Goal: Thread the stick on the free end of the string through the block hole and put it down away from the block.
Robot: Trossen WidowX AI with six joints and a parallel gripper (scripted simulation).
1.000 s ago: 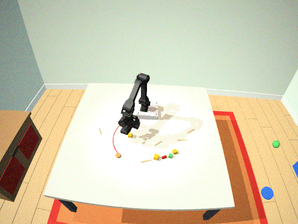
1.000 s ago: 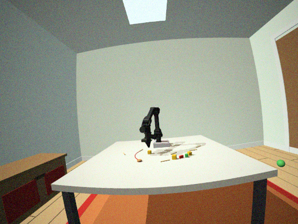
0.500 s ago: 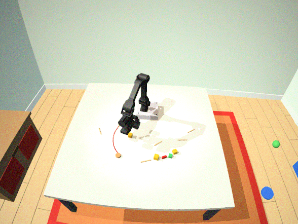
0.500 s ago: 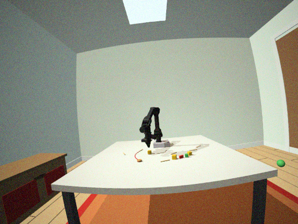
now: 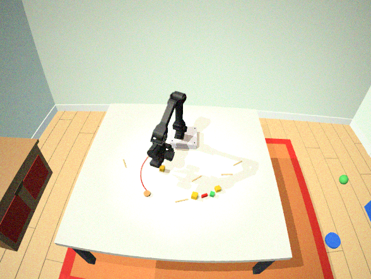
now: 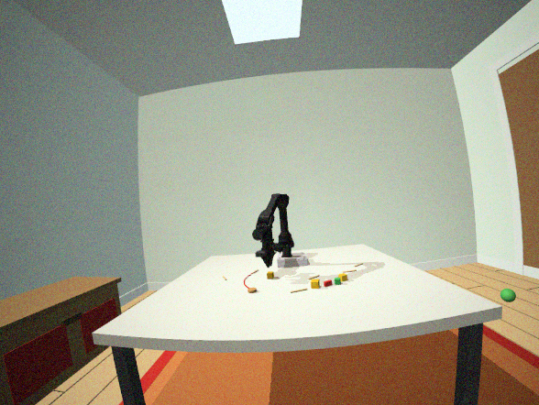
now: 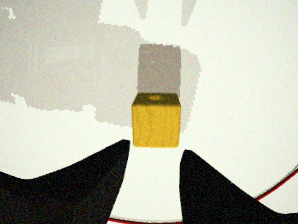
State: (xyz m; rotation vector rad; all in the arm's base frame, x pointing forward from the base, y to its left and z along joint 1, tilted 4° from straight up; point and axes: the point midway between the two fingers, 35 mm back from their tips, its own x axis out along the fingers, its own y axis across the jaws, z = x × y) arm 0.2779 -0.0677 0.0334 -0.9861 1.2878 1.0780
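Now: the yellow block 40 mm below my gripper tip. From my gripper tip the other things lie so: thin wooden stick (110 mm behind, 110 mm to the right, 60 mm below); then red block (160 mm ahead, 280 mm to the left, 50 mm below); then round wooden button (200 mm ahead, 50 mm to the right, 50 mm below).
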